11 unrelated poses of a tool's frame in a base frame.
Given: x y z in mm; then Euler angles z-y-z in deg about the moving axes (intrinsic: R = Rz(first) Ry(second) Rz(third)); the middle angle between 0 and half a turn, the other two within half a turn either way.
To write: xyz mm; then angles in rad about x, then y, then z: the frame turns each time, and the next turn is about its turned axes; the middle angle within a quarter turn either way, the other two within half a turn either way. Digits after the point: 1 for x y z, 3 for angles.
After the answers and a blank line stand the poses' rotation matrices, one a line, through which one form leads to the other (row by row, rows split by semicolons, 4 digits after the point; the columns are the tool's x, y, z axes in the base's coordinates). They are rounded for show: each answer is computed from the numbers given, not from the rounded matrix.
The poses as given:
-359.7 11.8 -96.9 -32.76 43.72 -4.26
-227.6 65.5 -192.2 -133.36 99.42 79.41
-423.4 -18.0 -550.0 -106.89 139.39 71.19
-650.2 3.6 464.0 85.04 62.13 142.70
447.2 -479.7 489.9 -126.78 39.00 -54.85
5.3 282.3 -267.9 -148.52 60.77 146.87
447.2 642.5 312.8 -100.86 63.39 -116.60
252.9 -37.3 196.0 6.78 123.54 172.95
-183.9 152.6 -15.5 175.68 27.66 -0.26
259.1 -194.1 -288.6 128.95 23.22 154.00
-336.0 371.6 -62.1 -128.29 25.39 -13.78
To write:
-359.7 11.8 -96.9 0.478 0.620 -0.802
-227.6 65.5 -192.2 1.795 -0.744 -0.031
-423.4 -18.0 -550.0 2.455 -0.190 -0.102
-650.2 3.6 464.0 -1.083 0.077 -2.262
447.2 -479.7 489.9 0.575 -0.386 -3.054
5.3 282.3 -267.9 0.751 -0.839 0.319
447.2 642.5 312.8 1.099 -0.169 2.592
252.9 -37.3 196.0 -2.965 0.975 -0.335
-183.9 152.6 -15.5 -0.039 -0.481 3.052
259.1 -194.1 -288.6 -0.322 -0.250 -1.386
-336.0 371.6 -62.1 0.357 -0.269 -2.431

0.5659 0.5848 0.5812; -0.4525 0.8096 -0.3740; -0.6892 -0.0513 0.7227
0.7353 0.0232 -0.6773; -0.6530 -0.2431 -0.7172; -0.1813 0.9697 -0.1637
0.9769 0.0997 -0.1891; -0.0408 -0.7813 -0.6228; -0.2099 0.6161 -0.7592
-0.6359 0.7680 0.0764; -0.3181 -0.3510 0.8807; 0.7032 0.5357 0.4675
-0.9228 0.0807 -0.3768; 0.1312 -0.8537 -0.5040; -0.3623 -0.5146 0.7771
0.6342 -0.2097 -0.7442; -0.2526 0.8535 -0.4557; 0.7308 0.4769 0.4883
-0.8404 -0.5152 -0.1685; 0.3654 -0.3090 -0.8781; 0.4003 -0.7994 0.4479
0.5300 0.1845 0.8277; 0.1866 -0.9775 0.0984; 0.8272 0.1023 -0.5525
-0.8829 -0.0793 -0.4629; 0.0712 -0.9968 0.0350; -0.4642 -0.0021 0.8857
0.1783 0.9522 -0.2479; -0.9179 0.2517 0.3066; 0.3544 0.1728 0.9190
-0.7306 0.6290 -0.2657; -0.5411 -0.7707 -0.3365; -0.4164 -0.1021 0.9034

